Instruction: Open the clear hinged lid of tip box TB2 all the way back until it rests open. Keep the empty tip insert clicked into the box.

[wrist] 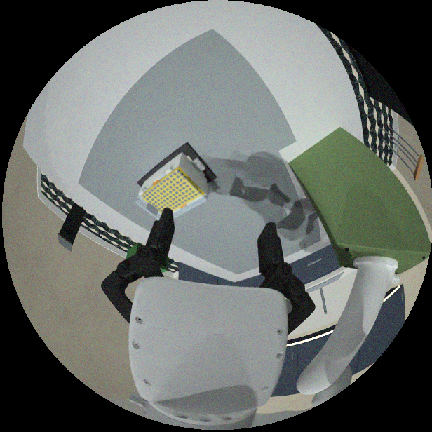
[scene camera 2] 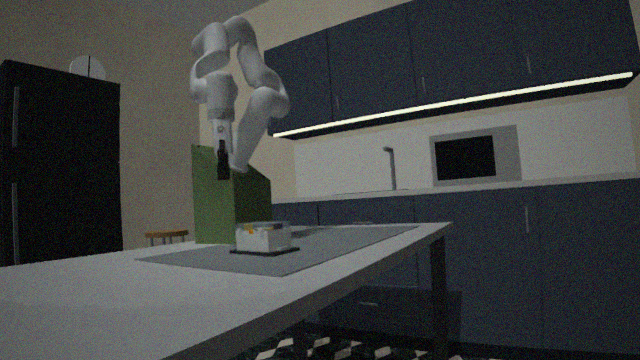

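Seen in the pictures: gripper, between the fingertips: (scene camera 2: 224, 178); arm's base, origin of its link: (scene camera 2: 232, 164).
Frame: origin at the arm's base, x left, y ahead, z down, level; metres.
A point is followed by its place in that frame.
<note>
The tip box (scene camera 2: 263, 239) {x -0.276, y 0.361, z 0.239 m} (wrist: 192, 170) is white and stands upright on a dark base plate (scene camera 2: 265, 253) {x -0.285, y 0.372, z 0.272 m} (wrist: 164, 162). The yellow insert (wrist: 174, 191) with its grid of holes sits in the box top. The clear lid (scene camera 2: 275, 224) {x -0.249, y 0.380, z 0.205 m} (wrist: 150, 207) looks shut over it. No label can be read. My gripper (scene camera 2: 223, 175) {x -0.242, y 0.203, z 0.077 m} (wrist: 218, 224) is open and empty. It hangs high above the table, over to the left of the box in the scene view. In the wrist view the box shows ahead of the left finger.
The box and its base stand on a grey mat (scene camera 2: 210, 260) {x -0.373, y 0.275, z 0.279 m} (wrist: 185, 90) on a white table (scene camera 2: 100, 300) {x -0.692, y 0.383, z 0.282 m} (wrist: 65, 105). A tall green block (scene camera 2: 214, 200) {x -0.105, y 0.009, z 0.132 m} (wrist: 360, 185) under the arm's base stands beside the mat. Blue cabinets (scene camera 2: 490, 260) line the back.
</note>
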